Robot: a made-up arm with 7 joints.
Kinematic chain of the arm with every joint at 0, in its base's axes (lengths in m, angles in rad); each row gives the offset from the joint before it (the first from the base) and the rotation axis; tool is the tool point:
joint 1: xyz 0 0 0.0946 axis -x
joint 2: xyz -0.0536 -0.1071 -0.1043 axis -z
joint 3: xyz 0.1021 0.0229 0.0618 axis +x
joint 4: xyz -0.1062 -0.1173 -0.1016 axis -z
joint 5: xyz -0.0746 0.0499 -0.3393 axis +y
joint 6: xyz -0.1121 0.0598 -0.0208 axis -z
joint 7: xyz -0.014 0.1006 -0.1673 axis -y
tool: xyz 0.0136 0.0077 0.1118
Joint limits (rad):
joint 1: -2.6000..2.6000
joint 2: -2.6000..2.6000
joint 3: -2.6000..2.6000
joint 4: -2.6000..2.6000
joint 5: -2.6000..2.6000
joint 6: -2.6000..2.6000
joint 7: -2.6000..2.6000
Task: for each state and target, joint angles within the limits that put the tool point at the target. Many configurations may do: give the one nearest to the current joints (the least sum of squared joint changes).
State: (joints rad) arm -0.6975 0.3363 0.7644 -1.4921 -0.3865 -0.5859 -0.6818
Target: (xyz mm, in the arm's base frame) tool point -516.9 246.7 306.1
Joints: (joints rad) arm -0.9532 -0.4722 1.5780 -1.1034 -0.7747 -0.1465 -0.7993
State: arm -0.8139 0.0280 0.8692 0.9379 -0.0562 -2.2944 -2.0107
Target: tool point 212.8 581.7 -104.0
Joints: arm -0.4045 0.4769 0.6728 1.1986 0.0553 -2.2293 -1.8888
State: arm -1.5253 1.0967 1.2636 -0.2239 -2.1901 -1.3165 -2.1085
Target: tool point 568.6 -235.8 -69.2
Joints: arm -1.3289 1.4691 1.7763 -0.1623 -1.6873 -1.4509 -2.1544
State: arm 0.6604 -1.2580 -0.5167 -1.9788 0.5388 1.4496 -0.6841
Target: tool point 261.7 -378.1 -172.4
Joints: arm 0.9276 -1.5666 -0.1705 -2.2959 1.0001 1.9020 -0.5525
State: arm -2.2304 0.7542 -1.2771 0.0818 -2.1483 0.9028 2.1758
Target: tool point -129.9 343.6 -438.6
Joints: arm -1.8960 0.6823 -1.4980 0.3035 -1.9333 0.7294 2.1759
